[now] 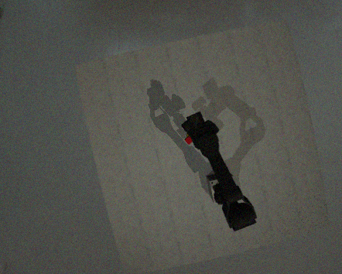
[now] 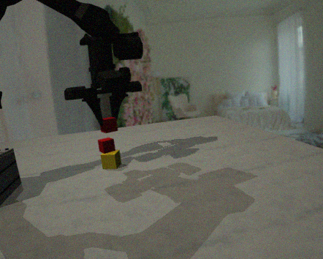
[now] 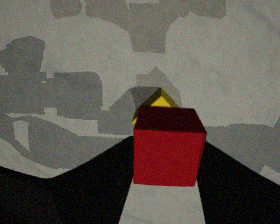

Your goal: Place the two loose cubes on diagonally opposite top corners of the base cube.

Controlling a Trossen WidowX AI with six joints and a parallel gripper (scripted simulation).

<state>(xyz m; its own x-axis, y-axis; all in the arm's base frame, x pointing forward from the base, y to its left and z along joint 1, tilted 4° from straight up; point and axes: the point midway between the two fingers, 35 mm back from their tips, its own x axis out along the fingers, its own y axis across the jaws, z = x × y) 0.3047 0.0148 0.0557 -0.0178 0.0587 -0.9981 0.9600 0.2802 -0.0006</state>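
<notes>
Right now the yellow cube is 2 cm to the left of my gripper tip and 10 cm below it. Round my gripper tip: red cube: right at my gripper tip.
</notes>
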